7 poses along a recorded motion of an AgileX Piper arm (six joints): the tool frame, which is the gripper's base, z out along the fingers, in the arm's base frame.
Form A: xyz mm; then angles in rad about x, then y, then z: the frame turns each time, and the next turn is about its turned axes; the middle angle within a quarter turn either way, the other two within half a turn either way.
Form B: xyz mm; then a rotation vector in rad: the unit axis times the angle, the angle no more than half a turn. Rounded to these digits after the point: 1 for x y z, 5 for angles.
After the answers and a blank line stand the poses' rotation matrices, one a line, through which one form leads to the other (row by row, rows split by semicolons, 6 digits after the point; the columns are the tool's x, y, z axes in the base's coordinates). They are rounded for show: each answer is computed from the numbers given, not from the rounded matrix.
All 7 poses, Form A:
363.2 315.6 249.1 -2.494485 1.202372 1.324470
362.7 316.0 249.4 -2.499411 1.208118 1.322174
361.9 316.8 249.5 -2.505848 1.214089 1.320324
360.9 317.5 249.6 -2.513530 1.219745 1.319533
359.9 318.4 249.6 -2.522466 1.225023 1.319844
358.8 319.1 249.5 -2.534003 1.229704 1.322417
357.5 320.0 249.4 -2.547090 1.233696 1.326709
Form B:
363.2 315.6 249.1 -1.20466 1.48213 -0.62300
362.7 316.0 249.4 -1.20580 1.47871 -0.63324
361.9 316.8 249.5 -1.20756 1.47518 -0.64458
360.9 317.5 249.6 -1.20966 1.47201 -0.65593
359.9 318.4 249.6 -1.21212 1.46922 -0.66723
358.8 319.1 249.5 -1.21520 1.46722 -0.67861
357.5 320.0 249.4 -1.21861 1.46592 -0.68952

0.087819 -0.349275 0.932896; -0.910892 0.350903 0.217125; -0.403193 -0.868835 -0.287336
0.087300 -0.343871 0.934950; -0.913963 0.345715 0.212493; -0.396296 -0.873060 -0.284104
0.086551 -0.338294 0.937052; -0.917432 0.339601 0.207341; -0.388366 -0.877627 -0.280969
0.085499 -0.333087 0.939012; -0.920937 0.333236 0.202059; -0.380216 -0.882047 -0.278261
0.084164 -0.328308 0.940814; -0.924457 0.326641 0.196686; -0.371882 -0.886295 -0.276015
0.082235 -0.324251 0.942390; -0.928089 0.319655 0.190972; -0.363163 -0.890327 -0.274647
0.079933 -0.320948 0.943718; -0.931612 0.312699 0.185253; -0.354556 -0.893987 -0.274004

